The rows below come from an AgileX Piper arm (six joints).
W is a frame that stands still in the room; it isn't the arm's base.
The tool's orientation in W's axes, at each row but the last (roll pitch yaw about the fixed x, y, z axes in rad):
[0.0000 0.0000 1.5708]
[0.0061 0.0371 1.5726]
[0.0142 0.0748 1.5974]
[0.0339 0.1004 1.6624]
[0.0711 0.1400 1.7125]
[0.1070 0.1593 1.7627]
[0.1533 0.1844 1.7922]
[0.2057 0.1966 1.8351]
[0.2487 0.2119 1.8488]
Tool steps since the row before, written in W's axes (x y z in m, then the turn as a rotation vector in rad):
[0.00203 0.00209 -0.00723 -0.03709 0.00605 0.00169]
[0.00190 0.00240 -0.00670 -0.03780 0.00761 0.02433]
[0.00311 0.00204 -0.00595 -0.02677 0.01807 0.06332]
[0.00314 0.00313 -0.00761 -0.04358 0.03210 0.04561]
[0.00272 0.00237 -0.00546 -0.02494 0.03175 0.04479]
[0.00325 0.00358 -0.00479 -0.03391 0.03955 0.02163]
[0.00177 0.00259 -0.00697 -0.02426 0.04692 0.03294]
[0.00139 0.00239 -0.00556 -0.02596 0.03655 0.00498]
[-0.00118 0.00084 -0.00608 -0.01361 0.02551 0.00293]
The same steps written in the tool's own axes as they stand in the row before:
[0.00209 -0.00203 -0.00723 0.00605 0.03709 0.00169]
[0.00264 -0.00194 -0.00659 0.00677 0.03794 0.02437]
[0.00240 -0.00325 -0.00574 0.01399 0.02719 0.06417]
[0.00358 -0.00366 -0.00717 0.03120 0.04210 0.04758]
[0.00270 -0.00338 -0.00490 0.02836 0.02365 0.04767]
[0.00362 -0.00431 -0.00383 0.04129 0.02865 0.02563]
[0.00338 -0.00326 -0.00603 0.04420 0.01958 0.03922]
[0.00299 -0.00296 -0.00456 0.04028 0.01786 0.00966]
[0.00239 -0.00053 -0.00575 0.02702 0.00807 0.00704]

